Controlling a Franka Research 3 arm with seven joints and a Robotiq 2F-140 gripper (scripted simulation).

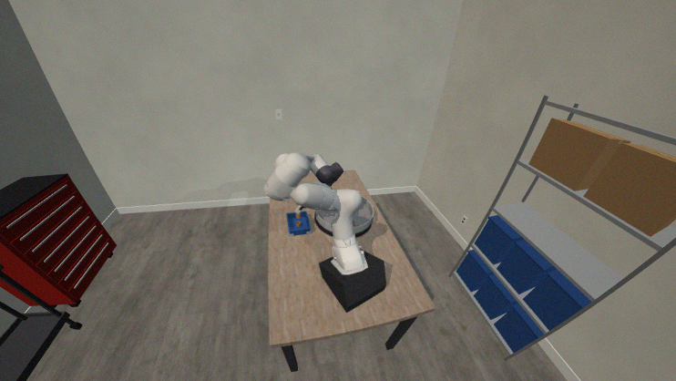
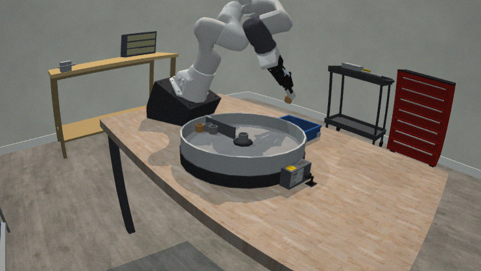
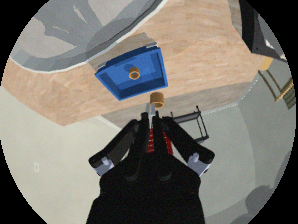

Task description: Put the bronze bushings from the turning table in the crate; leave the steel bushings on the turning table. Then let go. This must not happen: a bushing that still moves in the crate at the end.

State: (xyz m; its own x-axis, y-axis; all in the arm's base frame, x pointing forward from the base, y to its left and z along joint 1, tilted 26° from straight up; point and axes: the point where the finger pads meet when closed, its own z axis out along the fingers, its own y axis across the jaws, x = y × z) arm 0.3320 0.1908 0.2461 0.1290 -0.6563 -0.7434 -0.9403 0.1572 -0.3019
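My gripper is now 30 mm short of the blue crate, 10 mm to the right of it and 150 mm above it. Round my hand: grey round turning table (70 mm ahead, 330 mm to the right, 130 mm below); then grey turning table (90 mm ahead, 330 mm to the right, 130 mm below).
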